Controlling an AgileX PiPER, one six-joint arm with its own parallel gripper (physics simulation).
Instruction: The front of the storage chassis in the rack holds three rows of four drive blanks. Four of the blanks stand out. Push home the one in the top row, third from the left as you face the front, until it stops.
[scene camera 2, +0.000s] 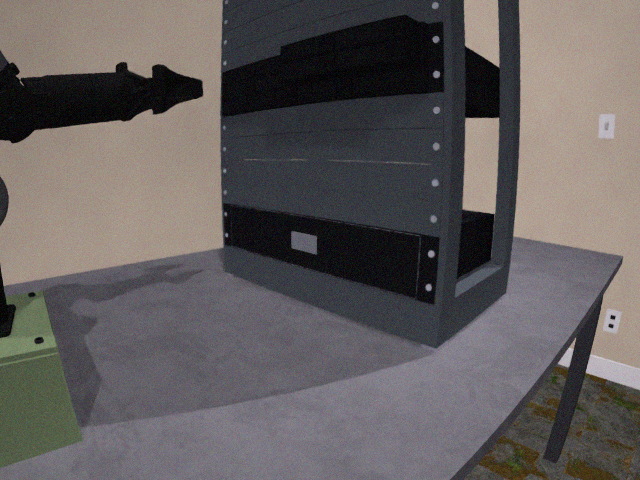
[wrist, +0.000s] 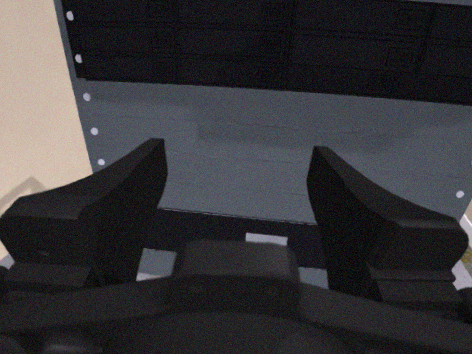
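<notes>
The black storage chassis (scene camera 2: 330, 72) (wrist: 200, 65) sits in the upper part of the rack (scene camera 2: 452, 170). In the wrist view its dark front shows rows of blanks at the top, cut off by the picture's upper edge. The faces are too dark to tell the third blank of the top row or how far it stands out. My gripper (scene camera 2: 201, 88) (wrist: 238, 160) is open, with nothing between its fingers. In the scene view it is in front of the rack's left side, at about the chassis's height and apart from it.
Grey filler panels (scene camera 2: 330, 180) (wrist: 240, 160) cover the rack front below the chassis. A black unit (scene camera 2: 361, 258) with a light label (scene camera 2: 303, 242) (wrist: 266, 239) sits at the bottom. The rack stands on a grey table (scene camera 2: 258, 439). A green block (scene camera 2: 36, 403) is under the arm at the left.
</notes>
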